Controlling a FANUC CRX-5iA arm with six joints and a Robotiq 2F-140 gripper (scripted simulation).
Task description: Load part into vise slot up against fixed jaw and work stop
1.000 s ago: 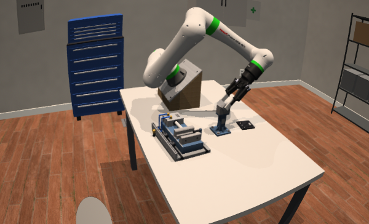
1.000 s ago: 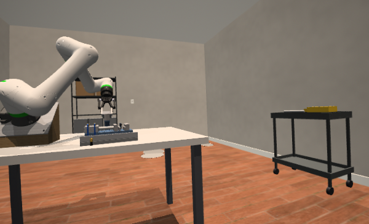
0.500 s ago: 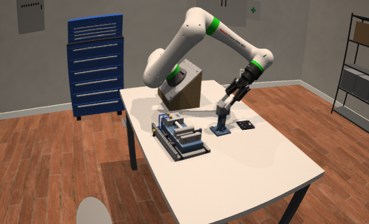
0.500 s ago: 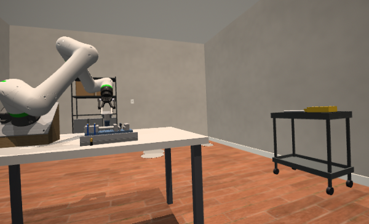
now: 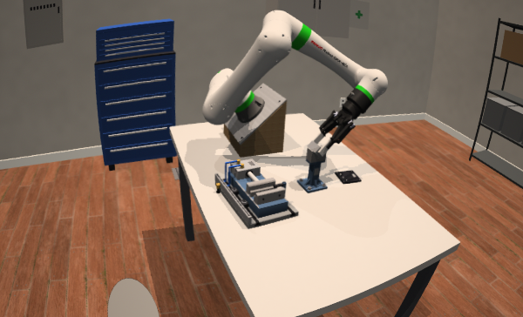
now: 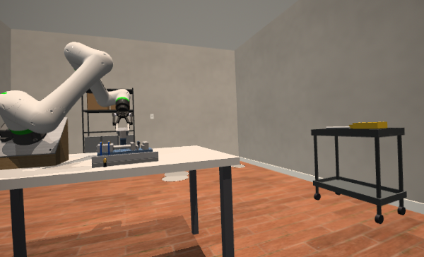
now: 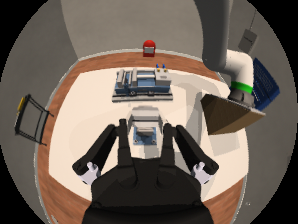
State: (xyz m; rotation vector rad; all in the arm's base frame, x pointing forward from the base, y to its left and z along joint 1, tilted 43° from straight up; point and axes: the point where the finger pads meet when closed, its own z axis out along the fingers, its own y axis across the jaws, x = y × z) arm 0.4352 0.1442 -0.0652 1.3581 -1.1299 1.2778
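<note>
Now: the part 10 mm to the right of my hand and 10 mm below it. Also, from my hand: dark infeed plate 170 mm below, 160 mm to the left, 20 mm behind.
</note>
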